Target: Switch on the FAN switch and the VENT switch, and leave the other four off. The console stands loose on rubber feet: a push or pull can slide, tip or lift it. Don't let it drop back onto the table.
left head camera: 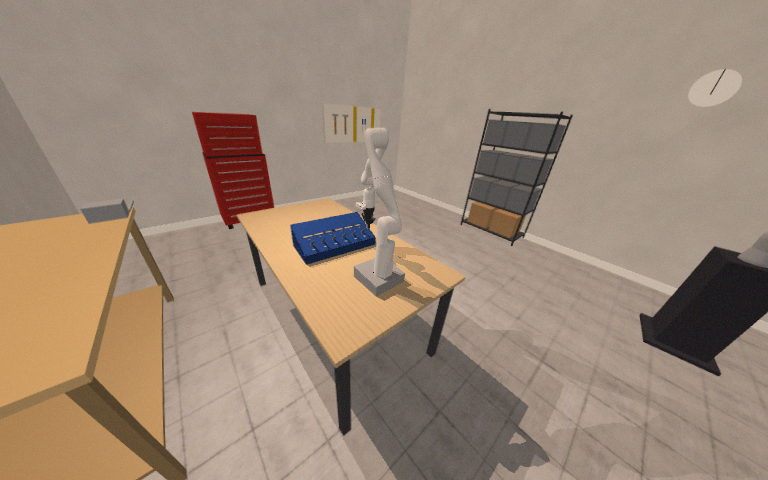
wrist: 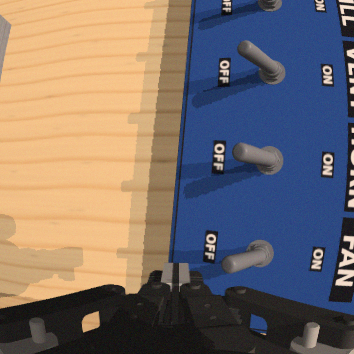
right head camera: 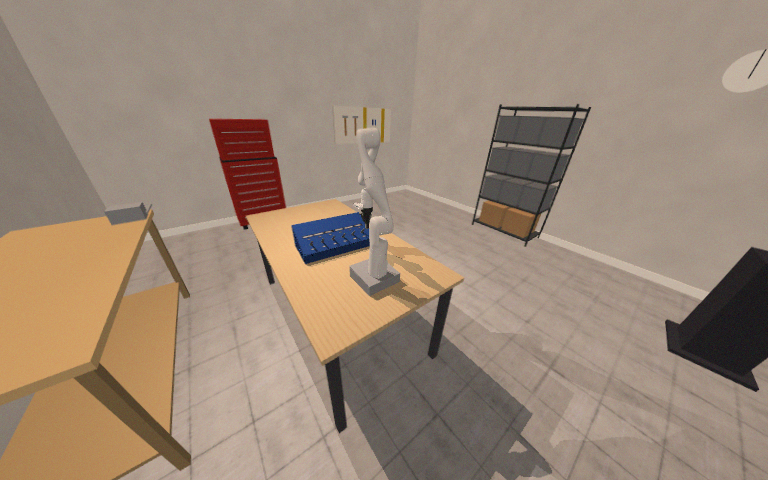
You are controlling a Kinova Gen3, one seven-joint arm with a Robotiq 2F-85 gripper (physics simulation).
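Places are measured from the arm's base along level axes (x left, y ahead, z down), in centimetres.
Pixels of known places: gripper, fingertip midpoint: [left head camera: 367, 228] [wrist: 175, 278] [right head camera: 366, 228]; arm's base, origin of the base link: [left head camera: 381, 272] [right head camera: 376, 272].
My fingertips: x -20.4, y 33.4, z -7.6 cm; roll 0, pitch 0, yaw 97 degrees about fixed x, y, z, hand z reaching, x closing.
Observation:
Ahead of a thing's pixels: the offset from my fingertips to its top centre. Level surfaces: height alone.
The blue console [left head camera: 334, 221] [right head camera: 331, 224] [wrist: 300, 115] sits on the table @[dz +14.1 cm] [left head camera: 345, 316] [right head camera: 339, 316] [wrist: 75, 160]. In the wrist view the FAN lever @[dz +1.4, dx -0.4, dy +4.8 cm] [wrist: 245, 258], the HORN lever @[dz +1.4, dx +6.7, dy +6.2 cm] [wrist: 255, 155] and the VENT lever @[dz +1.4, dx +13.8, dy +7.5 cm] [wrist: 260, 58] all lean towards OFF. My gripper [left head camera: 369, 225] [right head camera: 367, 225] [wrist: 175, 278] is shut and empty. In the wrist view its fingertips appear over the console's OFF-side edge, beside and below the tip of the FAN lever. I cannot tell their exact height or whether they touch the console. The other levers are too small to read in the head views.
The arm's grey base [left head camera: 378, 277] [right head camera: 373, 275] stands on the table near the console. A wooden workbench [left head camera: 50, 283] [right head camera: 62, 283] stands at the left. A red tool cabinet [left head camera: 235, 169] [right head camera: 249, 175] and a shelf rack [left head camera: 524, 114] [right head camera: 538, 107] stand farther back.

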